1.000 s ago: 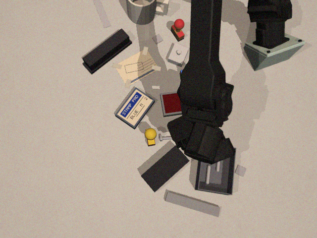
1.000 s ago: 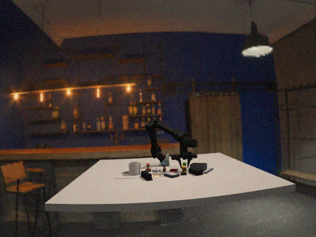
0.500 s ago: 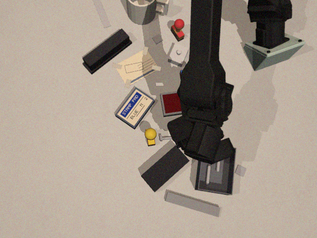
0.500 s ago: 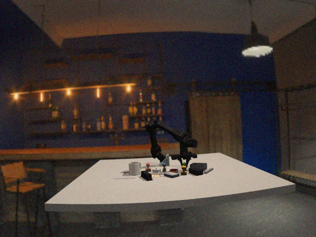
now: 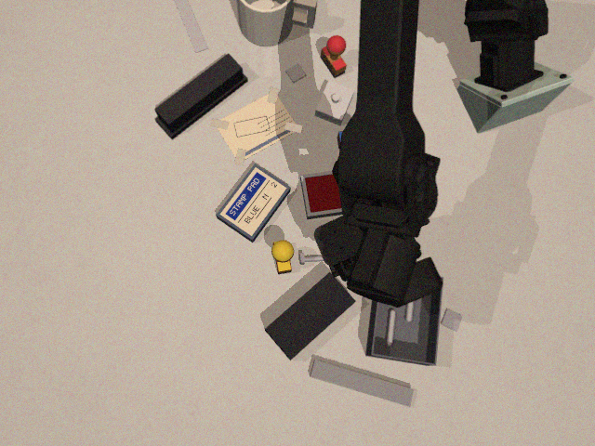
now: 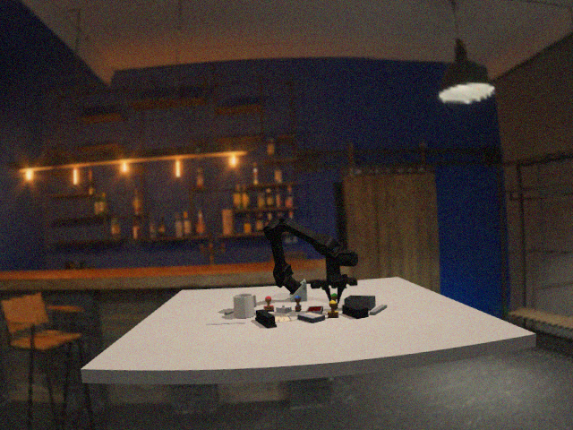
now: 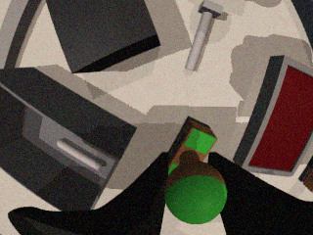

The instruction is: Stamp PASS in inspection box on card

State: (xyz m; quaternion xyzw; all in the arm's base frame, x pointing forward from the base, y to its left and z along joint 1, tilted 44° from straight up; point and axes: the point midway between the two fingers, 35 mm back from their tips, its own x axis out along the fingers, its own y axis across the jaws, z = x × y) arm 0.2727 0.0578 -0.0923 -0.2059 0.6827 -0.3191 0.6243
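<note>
Right now the red ink pad is 8 cm to the right of my gripper tip, 2 cm below it and 1 cm ahead of it. From my gripper tip the other things lie so: yellow-knobbed stamp (12 cm ahead, 4 cm to the right, 1 cm below); then green-knobbed stamp (right at my gripper tip); then grey tray (10 cm to the left, 2 cm below, 2 cm ahead).
</note>
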